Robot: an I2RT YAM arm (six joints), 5 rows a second.
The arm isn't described. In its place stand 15 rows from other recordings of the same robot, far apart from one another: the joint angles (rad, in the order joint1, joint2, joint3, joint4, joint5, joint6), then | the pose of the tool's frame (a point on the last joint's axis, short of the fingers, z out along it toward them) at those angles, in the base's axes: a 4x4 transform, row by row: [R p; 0 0 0 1], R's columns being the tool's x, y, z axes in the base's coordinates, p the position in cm.
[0.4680 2.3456 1.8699 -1.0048 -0.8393 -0.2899] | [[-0.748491, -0.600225, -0.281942, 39.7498], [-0.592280, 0.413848, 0.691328, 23.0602], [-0.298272, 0.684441, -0.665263, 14.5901], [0, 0, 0, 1]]
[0.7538 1.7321 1.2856 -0.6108 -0.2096 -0.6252] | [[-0.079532, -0.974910, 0.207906, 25.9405], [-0.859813, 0.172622, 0.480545, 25.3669], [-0.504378, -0.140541, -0.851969, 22.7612], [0, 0, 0, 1]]
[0.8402 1.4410 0.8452 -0.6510 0.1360 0.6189] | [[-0.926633, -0.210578, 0.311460, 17.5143], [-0.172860, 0.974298, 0.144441, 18.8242], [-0.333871, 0.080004, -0.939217, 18.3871], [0, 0, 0, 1]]
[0.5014 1.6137 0.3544 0.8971 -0.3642 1.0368] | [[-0.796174, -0.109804, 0.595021, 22.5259], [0.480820, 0.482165, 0.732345, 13.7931], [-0.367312, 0.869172, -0.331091, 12.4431], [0, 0, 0, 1]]
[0.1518 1.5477 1.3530 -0.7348 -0.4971 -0.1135] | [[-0.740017, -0.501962, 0.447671, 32.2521], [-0.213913, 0.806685, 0.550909, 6.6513], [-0.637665, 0.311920, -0.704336, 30.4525], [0, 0, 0, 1]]
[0.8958 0.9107 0.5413 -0.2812 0.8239 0.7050] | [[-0.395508, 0.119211, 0.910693, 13.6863], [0.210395, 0.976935, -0.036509, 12.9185], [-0.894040, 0.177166, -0.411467, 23.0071], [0, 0, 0, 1]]
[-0.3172 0.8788 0.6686 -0.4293 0.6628 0.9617] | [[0.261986, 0.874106, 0.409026, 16.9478], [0.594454, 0.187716, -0.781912, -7.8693], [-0.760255, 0.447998, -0.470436, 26.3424], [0, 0, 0, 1]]
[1.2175 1.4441 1.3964 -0.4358 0.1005 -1.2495] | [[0.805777, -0.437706, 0.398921, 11.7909], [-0.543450, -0.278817, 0.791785, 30.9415], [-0.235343, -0.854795, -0.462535, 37.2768], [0, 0, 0, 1]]
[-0.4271 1.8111 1.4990 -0.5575 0.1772 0.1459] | [[-0.613719, 0.606924, 0.504967, 36.5806], [0.436544, 0.793780, -0.423490, -17.3379], [-0.657859, -0.039464, -0.752106, 26.8472], [0, 0, 0, 1]]
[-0.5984 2.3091 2.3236 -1.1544 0.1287 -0.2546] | [[-0.878372, 0.394445, 0.269954, 40.0168], [0.296562, 0.892674, -0.339389, -27.8360], [-0.374851, -0.218052, -0.901077, 27.2991], [0, 0, 0, 1]]
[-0.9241 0.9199 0.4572 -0.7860 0.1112 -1.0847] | [[-0.987012, -0.124927, 0.101000, 8.1619], [-0.151006, 0.936007, -0.317942, -11.4660], [-0.054817, -0.329064, -0.942715, 16.4101], [0, 0, 0, 1]]
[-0.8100 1.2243 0.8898 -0.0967 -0.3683 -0.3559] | [[-0.426989, 0.321574, 0.845145, 20.1557], [-0.022923, 0.930480, -0.365625, -19.3138], [-0.903966, -0.175492, -0.389933, 29.3243], [0, 0, 0, 1]]
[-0.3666 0.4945 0.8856 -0.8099 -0.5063 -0.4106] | [[-0.308123, -0.243337, 0.919700, 8.7687], [-0.255624, 0.952359, 0.166337, -1.5175], [-0.916361, -0.183845, -0.355646, 34.4904], [0, 0, 0, 1]]
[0.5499 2.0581 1.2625 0.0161 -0.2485 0.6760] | [[-0.877754, -0.136529, 0.459247, 36.6393], [0.173289, 0.803176, 0.569982, 23.4857], [-0.446675, 0.579887, -0.681332, 13.7492], [0, 0, 0, 1]]
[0.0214 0.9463 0.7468 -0.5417 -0.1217 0.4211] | [[-0.661329, 0.174830, 0.729438, 19.8188], [0.391680, 0.909839, 0.137040, 0.8565], [-0.639712, 0.376334, -0.670180, 26.4109], [0, 0, 0, 1]]
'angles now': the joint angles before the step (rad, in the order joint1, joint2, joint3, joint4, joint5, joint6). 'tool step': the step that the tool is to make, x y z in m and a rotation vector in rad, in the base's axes. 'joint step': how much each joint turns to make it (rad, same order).
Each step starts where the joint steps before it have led.
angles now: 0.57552 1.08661 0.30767 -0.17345 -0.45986 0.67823
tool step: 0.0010 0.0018 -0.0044 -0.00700 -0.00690 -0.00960
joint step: 0.00882 0.02537 -0.01015 0.04199 0.01856 0.01040
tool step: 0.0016 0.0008 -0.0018 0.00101 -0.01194 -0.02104
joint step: 0.00211 0.01189 -0.00739 0.03683 0.01835 0.01679
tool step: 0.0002 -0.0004 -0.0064 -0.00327 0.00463 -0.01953
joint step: -0.00037 0.02629 -0.01866 0.04603 0.01162 0.01667
